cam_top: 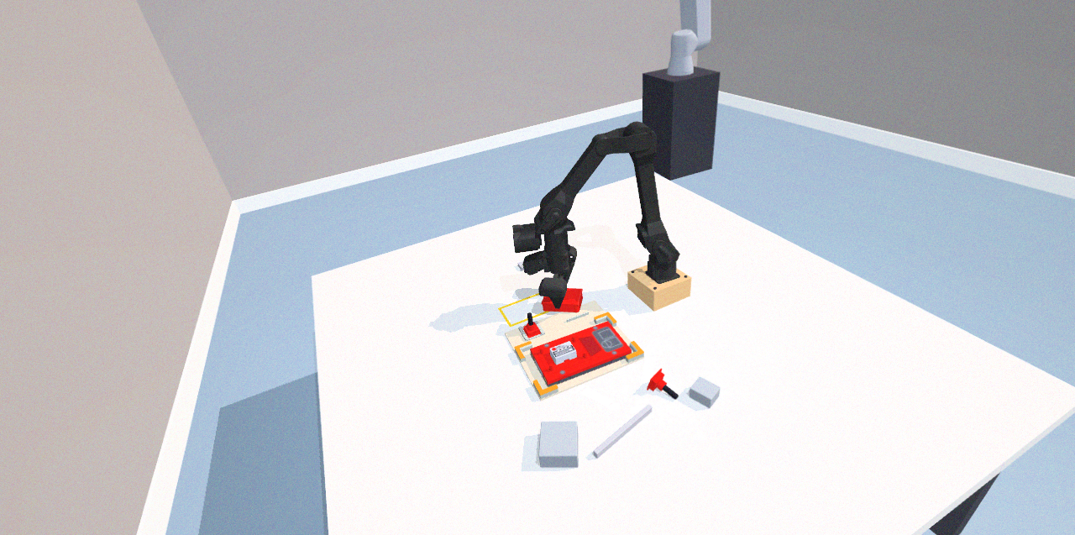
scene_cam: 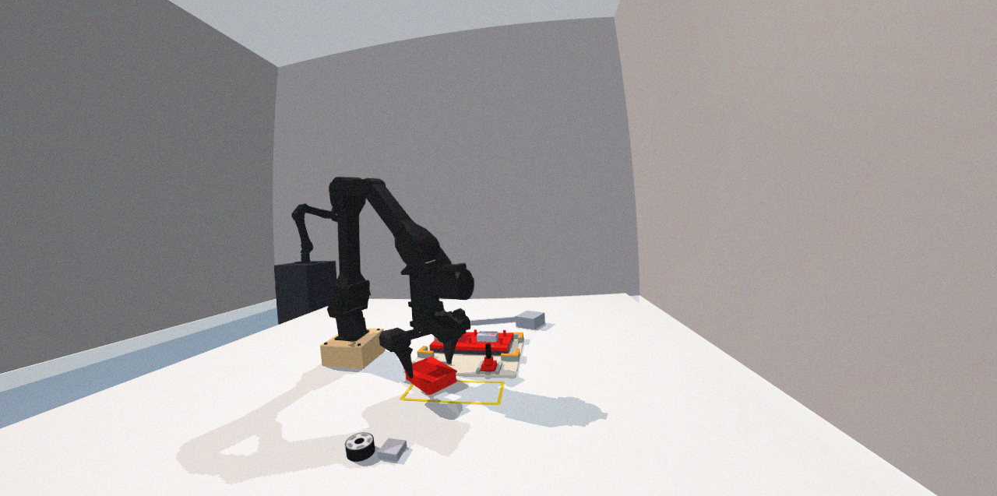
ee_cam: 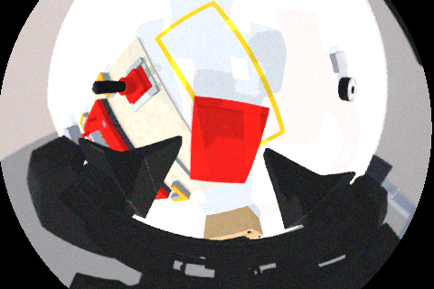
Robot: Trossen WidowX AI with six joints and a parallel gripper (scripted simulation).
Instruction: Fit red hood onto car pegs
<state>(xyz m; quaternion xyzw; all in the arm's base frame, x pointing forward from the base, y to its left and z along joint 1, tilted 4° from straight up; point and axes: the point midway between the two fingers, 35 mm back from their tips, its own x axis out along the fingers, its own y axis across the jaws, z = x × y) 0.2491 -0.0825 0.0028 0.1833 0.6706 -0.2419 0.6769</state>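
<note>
Now: gripper tip 10 mm above the red hood. Also, from my gripper tip: grey engine block (80 mm ahead, 200 mm to the left); then black wheel (20 mm behind, 220 mm to the right, 20 mm below); then grey rod (50 mm ahead, 400 mm to the left, 20 mm below).
</note>
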